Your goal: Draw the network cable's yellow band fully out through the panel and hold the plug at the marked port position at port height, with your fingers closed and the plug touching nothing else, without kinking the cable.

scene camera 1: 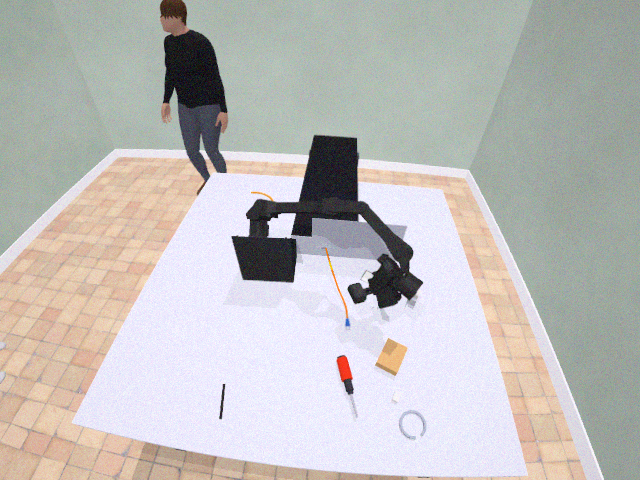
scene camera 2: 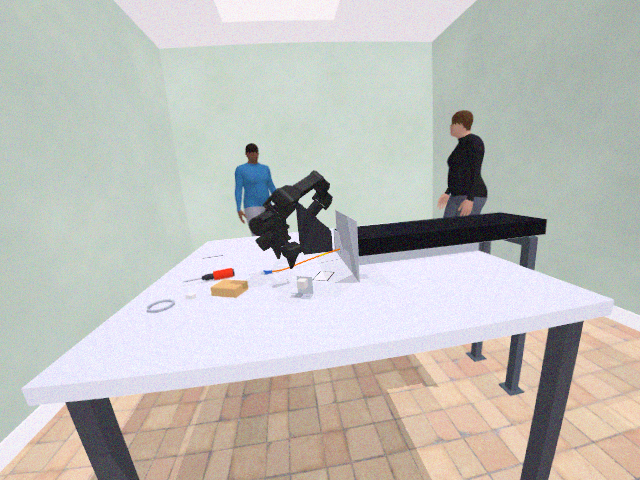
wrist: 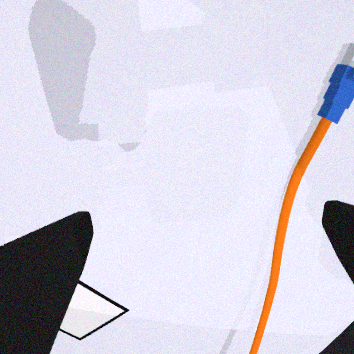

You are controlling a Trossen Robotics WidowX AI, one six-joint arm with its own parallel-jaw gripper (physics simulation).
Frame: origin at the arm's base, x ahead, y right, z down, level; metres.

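Seen in the pictures: gripper, between the fingertips: (scene camera 1: 366, 300) (scene camera 2: 285, 263) (wrist: 207, 217); arm's base, origin of its link: (scene camera 1: 258, 237) (scene camera 2: 310, 213).
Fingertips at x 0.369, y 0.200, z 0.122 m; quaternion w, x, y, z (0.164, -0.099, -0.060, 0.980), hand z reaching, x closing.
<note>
Offsets run from my fingertips to a thing's top centre. "*": to the spot under its first point.
The blue plug @[dx -0.069, dy +0.064, dz +0.035 m] (scene camera 1: 347, 322) (scene camera 2: 267, 272) (wrist: 339, 95) lies at table level, at the free end of the orange cable @[* dx -0.087, dy -0.067, dz +0.032 m] (scene camera 1: 338, 290) (scene camera 2: 295, 266) (wrist: 276, 260). The cable slopes down from the grey panel @[dx -0.002, dy -0.235, dz -0.150 m] (scene camera 1: 372, 240) (scene camera 2: 347, 248) in a gentle curve, with no sharp bend seen. Its yellow band @[* dx -0.107, dy -0.173, dz +0.016 m] (scene camera 1: 330, 265) (scene camera 2: 322, 254) shows on the plug side of the panel. My gripper (scene camera 1: 371, 294) (scene camera 2: 285, 261) (wrist: 207, 217) is wide open and empty above the table. In the wrist view the cable runs between the fingertips, nearer the right one. A black-outlined white square @[* dx +0.037, dy -0.138, dz +0.049 m] (scene camera 1: 367, 276) (scene camera 2: 324, 275) (wrist: 97, 311) is partly hidden by the left finger there.
A grey bracket with a whitish block @[dx +0.186, dy -0.021, dz -0.006 m] (scene camera 2: 303, 285) stands near the square. A tan block @[dx +0.055, dy +0.194, dz +0.021 m] (scene camera 1: 391, 356) (scene camera 2: 229, 288), red screwdriver @[dx -0.093, dy +0.275, dz +0.017 m] (scene camera 1: 344, 368) (scene camera 2: 223, 273), small white piece @[dx +0.045, dy +0.317, dz +0.037 m] (scene camera 1: 395, 396) and grey ring @[dx +0.077, dy +0.398, dz +0.043 m] (scene camera 1: 400, 424) (scene camera 2: 148, 308) lie beyond the plug. A dark board (scene camera 1: 266, 259) stands beside the arm.
</note>
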